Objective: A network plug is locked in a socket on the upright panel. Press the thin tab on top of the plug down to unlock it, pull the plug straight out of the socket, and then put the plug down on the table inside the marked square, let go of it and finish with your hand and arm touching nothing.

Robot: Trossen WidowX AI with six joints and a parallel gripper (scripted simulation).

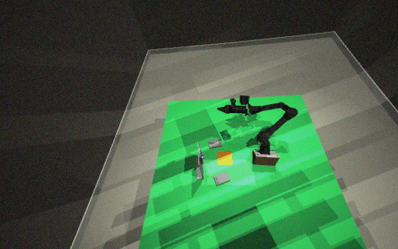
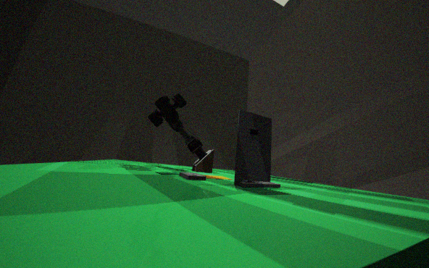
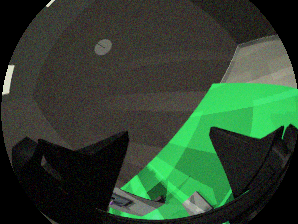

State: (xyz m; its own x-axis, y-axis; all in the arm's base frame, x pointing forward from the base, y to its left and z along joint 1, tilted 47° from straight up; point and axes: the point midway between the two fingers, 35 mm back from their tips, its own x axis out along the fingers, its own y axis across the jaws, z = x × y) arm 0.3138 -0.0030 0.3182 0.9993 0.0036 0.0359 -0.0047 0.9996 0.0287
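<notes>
Now: gripper tip 70 mm short of the pale network plug, 370 mm to the right of it and 90 mm above it. From my gripper tip the other things lie so: grey upright panel 90 mm ahead, 370 mm to the left, 160 mm below; then dark green block 60 mm behind, 50 mm to the left, 290 mm below; then orange marked square 80 mm behind, 270 mm to the left, 290 mm below.
</notes>
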